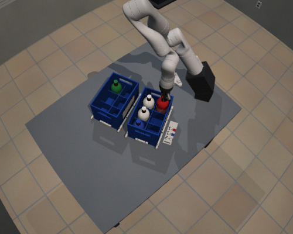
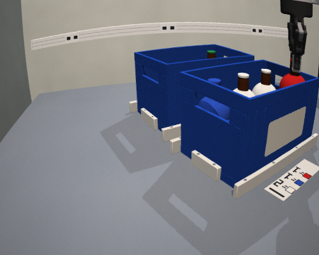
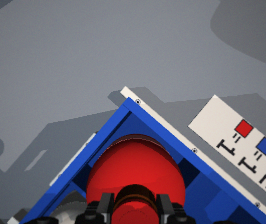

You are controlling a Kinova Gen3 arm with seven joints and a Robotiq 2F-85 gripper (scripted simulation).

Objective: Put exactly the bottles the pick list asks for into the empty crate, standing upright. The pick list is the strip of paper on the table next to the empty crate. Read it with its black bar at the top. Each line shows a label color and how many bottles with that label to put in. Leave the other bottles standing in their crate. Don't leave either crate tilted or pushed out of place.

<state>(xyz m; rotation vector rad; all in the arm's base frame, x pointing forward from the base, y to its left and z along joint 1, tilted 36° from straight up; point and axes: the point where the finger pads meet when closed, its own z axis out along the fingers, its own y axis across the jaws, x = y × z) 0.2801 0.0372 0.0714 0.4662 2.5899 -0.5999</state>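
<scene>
The red-label bottle is 70 mm below my hand. Round my hand: white bottle: 40 mm ahead, 80 mm to the right, 120 mm below; then pick list: 50 mm ahead, 130 mm to the left, 200 mm below; then blue-label bottle: 200 mm ahead, 10 mm to the right, 120 mm below.
</scene>
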